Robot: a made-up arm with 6 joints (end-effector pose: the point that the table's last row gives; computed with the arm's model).
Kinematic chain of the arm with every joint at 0, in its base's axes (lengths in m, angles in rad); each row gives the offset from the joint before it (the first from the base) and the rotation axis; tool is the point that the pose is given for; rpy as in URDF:
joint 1: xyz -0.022 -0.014 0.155 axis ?
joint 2: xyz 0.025 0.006 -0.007 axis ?
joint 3: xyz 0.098 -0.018 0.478 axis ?
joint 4: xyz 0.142 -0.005 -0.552 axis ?
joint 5: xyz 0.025 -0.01 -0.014 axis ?
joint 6: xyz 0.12 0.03 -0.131 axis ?
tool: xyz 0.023 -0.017 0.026 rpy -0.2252 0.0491 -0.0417
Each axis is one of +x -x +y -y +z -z.
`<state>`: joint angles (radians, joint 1 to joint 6).
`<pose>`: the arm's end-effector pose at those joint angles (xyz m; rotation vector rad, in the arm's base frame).
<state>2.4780 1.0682 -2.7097 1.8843 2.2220 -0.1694</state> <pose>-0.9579 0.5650 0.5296 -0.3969 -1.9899 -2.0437</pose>
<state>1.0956 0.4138 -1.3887 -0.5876 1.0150 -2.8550</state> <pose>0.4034 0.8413 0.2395 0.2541 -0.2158 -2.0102</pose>
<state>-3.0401 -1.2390 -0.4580 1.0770 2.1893 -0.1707</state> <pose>-0.2231 -0.1491 0.5538 0.4951 -1.0022 -2.2347</pose>
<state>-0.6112 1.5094 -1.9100 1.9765 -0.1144 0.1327</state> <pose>0.5548 -0.6371 -0.4947 0.2496 -0.1372 -2.7440</pose>
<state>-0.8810 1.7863 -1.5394 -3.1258 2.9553 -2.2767</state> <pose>0.3057 -0.5170 -0.5814 -0.0262 -2.7106 -0.7876</pose>
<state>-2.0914 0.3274 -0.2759 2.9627 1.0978 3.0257</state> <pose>-0.2651 -0.3451 -0.1374 -1.1134 -0.4460 -1.7679</pose>
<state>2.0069 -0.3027 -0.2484 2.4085 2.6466 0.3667</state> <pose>-0.2942 0.3749 0.3042 0.0841 2.8682 0.7670</pose>
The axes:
joint 1: +z
joint 2: +y
joint 3: +y
joint 4: -z
joint 5: +y
joint 6: -z

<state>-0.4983 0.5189 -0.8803 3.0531 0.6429 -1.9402</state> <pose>0.5427 -0.4010 -0.1360 0.2908 -0.8176 -1.5622</pose>
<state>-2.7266 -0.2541 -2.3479 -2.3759 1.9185 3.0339</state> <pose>-0.2068 0.0307 1.2671 1.5071 0.7352 -1.0414</pose>
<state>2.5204 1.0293 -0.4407 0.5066 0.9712 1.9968</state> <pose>-0.1875 0.1140 -0.3514 -1.4087 -0.8484 -0.2957</pose>
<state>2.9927 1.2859 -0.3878 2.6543 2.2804 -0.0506</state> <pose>-0.2351 -0.0314 -0.4049 -0.6029 1.4604 0.0276</pose>
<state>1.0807 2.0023 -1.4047 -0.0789 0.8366 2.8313</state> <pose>0.0347 0.1195 -0.8078 -1.5927 -0.4593 -1.4986</pose>
